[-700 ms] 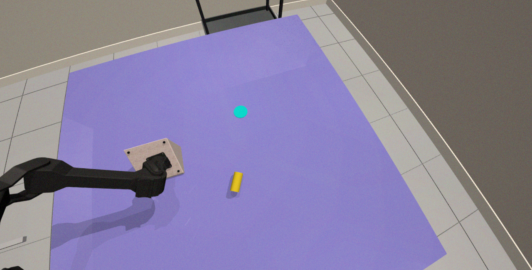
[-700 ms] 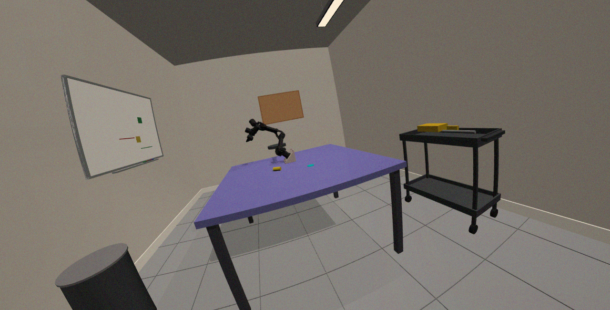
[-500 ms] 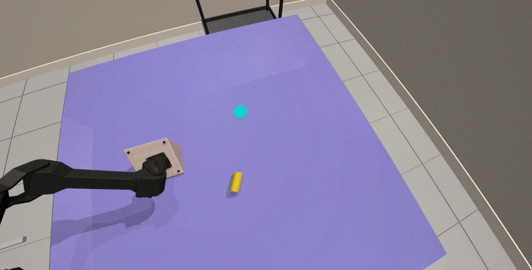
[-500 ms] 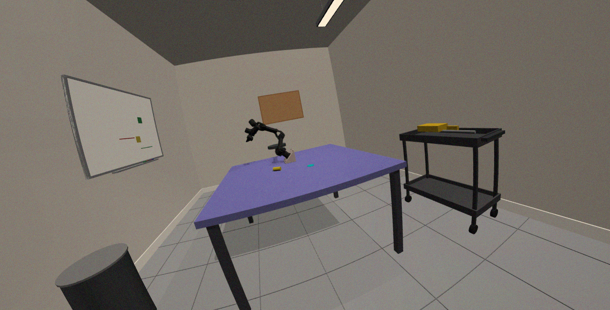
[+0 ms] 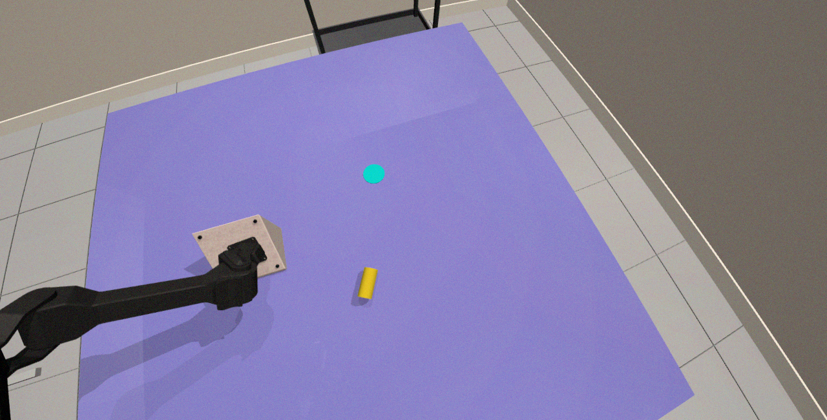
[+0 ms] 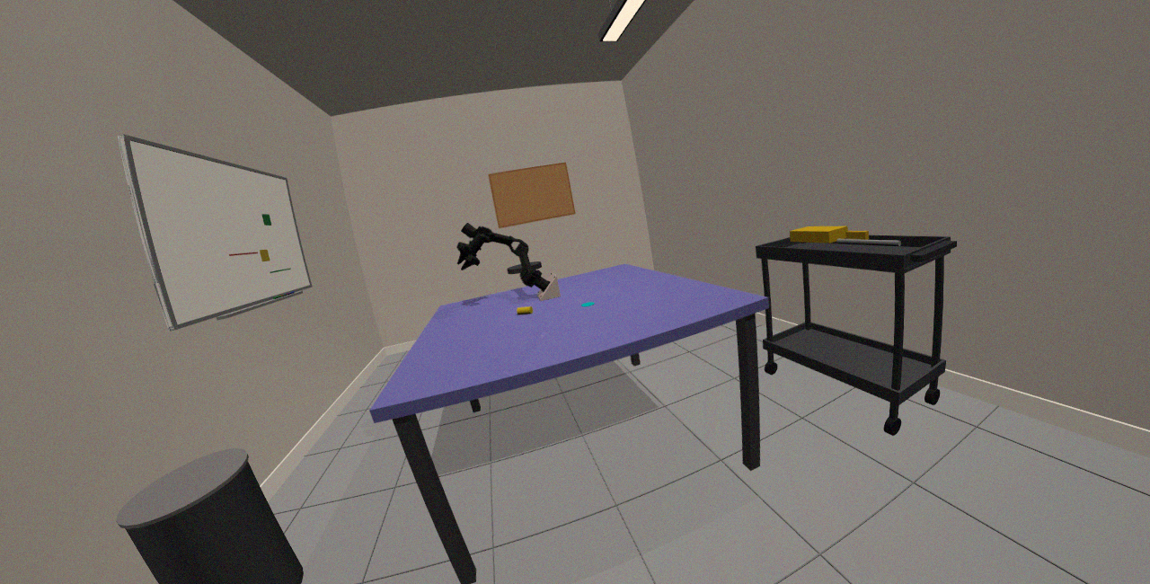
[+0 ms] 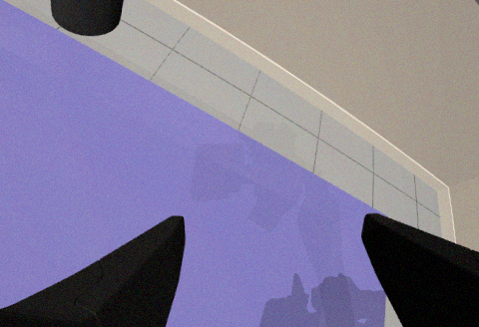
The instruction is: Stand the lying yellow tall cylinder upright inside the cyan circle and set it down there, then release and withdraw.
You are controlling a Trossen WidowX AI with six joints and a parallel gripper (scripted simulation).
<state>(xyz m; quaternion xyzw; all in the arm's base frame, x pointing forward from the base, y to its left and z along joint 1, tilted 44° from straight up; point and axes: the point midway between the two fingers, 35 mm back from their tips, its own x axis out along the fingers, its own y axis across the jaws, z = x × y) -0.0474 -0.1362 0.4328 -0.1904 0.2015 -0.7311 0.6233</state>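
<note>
Right now the yellow tall cylinder is 300 mm ahead of my gripper tip, 270 mm to the left of it and 240 mm below it. The rest, counted from my gripper tip: cyan circle 540 mm to the left, 400 mm ahead, 250 mm below.
</note>
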